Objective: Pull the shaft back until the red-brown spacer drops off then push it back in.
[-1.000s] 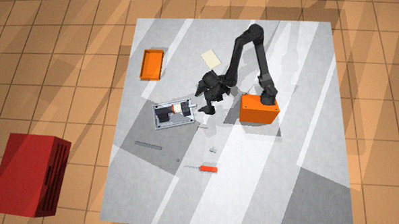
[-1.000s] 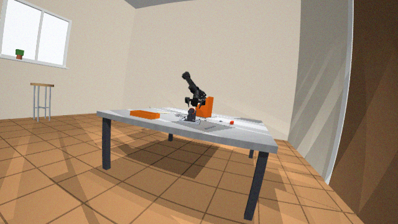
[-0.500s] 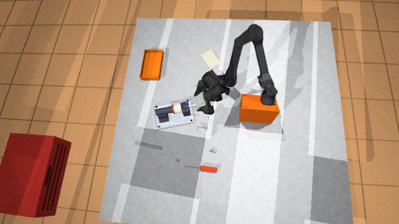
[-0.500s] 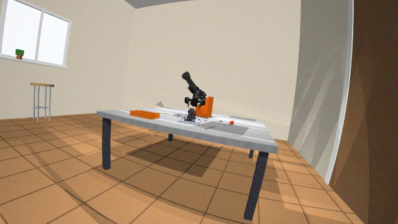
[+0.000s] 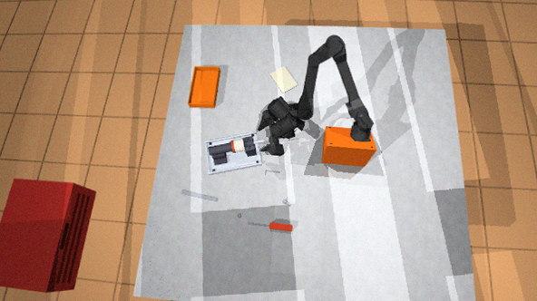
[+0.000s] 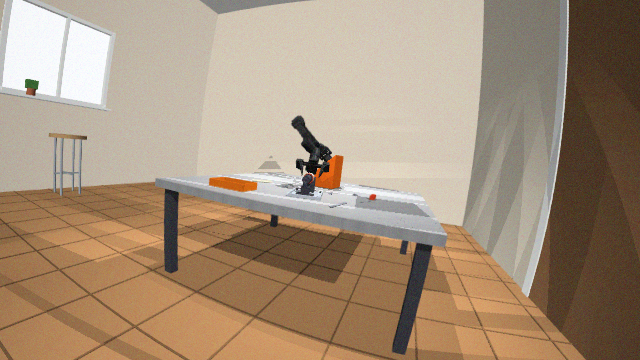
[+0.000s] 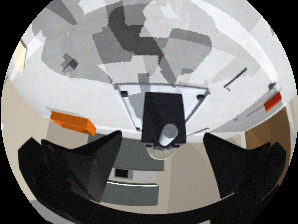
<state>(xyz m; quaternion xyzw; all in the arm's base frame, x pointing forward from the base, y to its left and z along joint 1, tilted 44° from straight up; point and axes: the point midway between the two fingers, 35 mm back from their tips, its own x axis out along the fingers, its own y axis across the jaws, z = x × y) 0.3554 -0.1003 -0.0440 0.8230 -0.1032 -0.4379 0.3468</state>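
My gripper tip is 6 cm short of the shaft and 1 cm to the right of it. The rest, counted from my gripper tip: grey bar 27 cm ahead, 20 cm to the left, 8 cm below; then red-brown spacer 11 cm ahead, 2 cm to the left; then cream pad 11 cm behind, 33 cm to the right, 8 cm below.
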